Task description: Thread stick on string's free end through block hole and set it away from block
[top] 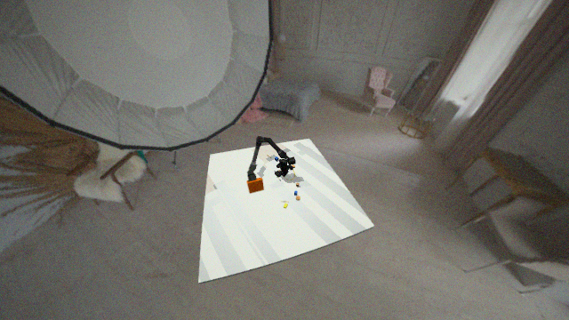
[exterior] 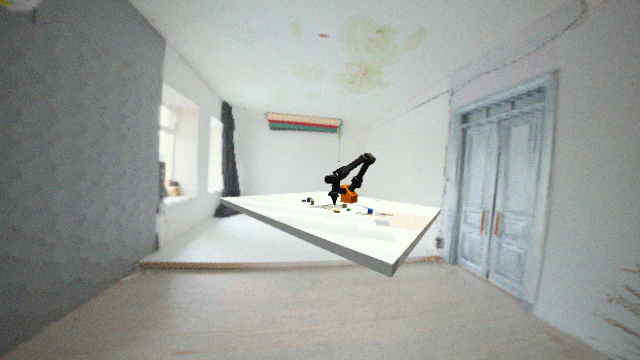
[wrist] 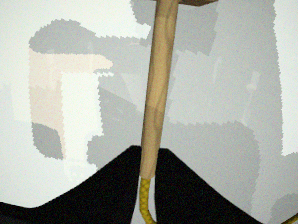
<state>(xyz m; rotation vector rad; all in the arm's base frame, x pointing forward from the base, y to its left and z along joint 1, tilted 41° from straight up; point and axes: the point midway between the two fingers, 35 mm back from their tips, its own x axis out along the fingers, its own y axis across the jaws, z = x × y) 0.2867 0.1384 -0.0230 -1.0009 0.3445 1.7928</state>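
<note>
Right now my gripper tip is 40 mm past the wooden block and 70 mm to the right of it. Also, from my gripper tip: green block: 20 mm ahead, 140 mm to the left, 10 mm below; yellow piece: 40 mm behind, 320 mm to the right, 10 mm below; blue cube: 40 mm behind, 280 mm to the left.
</note>
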